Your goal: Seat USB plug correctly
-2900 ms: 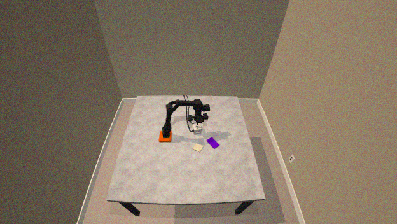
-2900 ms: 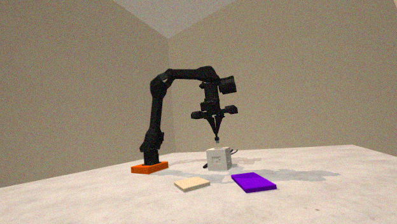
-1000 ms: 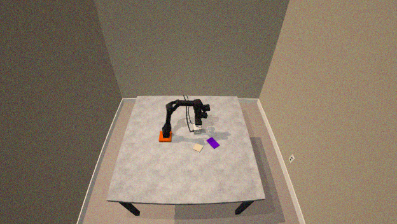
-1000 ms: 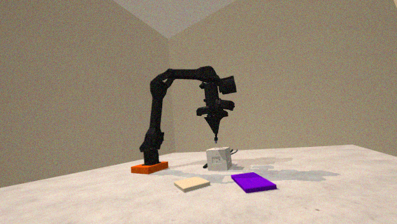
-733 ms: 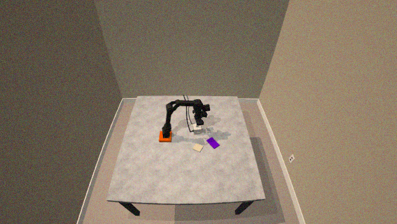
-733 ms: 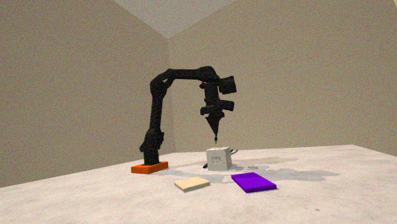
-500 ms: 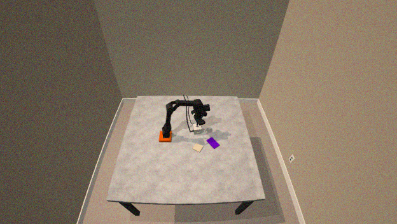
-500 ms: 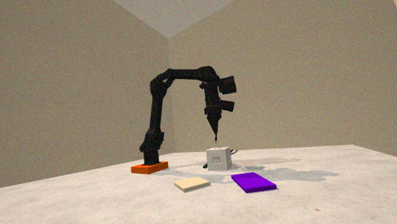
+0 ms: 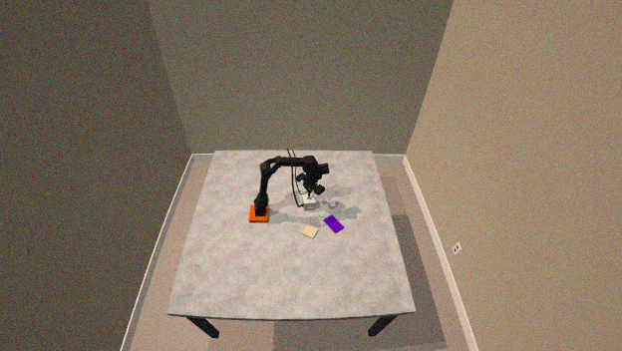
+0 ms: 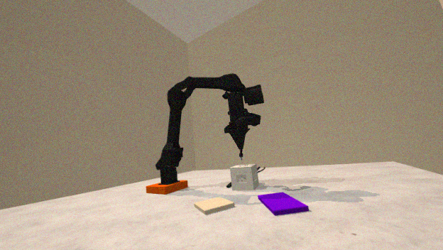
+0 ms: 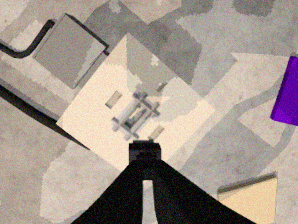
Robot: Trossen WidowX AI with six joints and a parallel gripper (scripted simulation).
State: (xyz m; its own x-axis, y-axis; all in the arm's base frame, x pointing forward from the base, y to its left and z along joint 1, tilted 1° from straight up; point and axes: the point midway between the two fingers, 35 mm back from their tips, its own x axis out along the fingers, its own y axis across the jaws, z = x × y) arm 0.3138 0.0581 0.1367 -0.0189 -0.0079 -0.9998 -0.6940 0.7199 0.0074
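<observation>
Right now the black USB plug is 2 cm below my gripper tip. Round my gripper tip: beige flat tile 1 cm behind, 20 cm to the right, 13 cm below; purple flat tile 14 cm ahead, 15 cm to the right, 13 cm below.
</observation>
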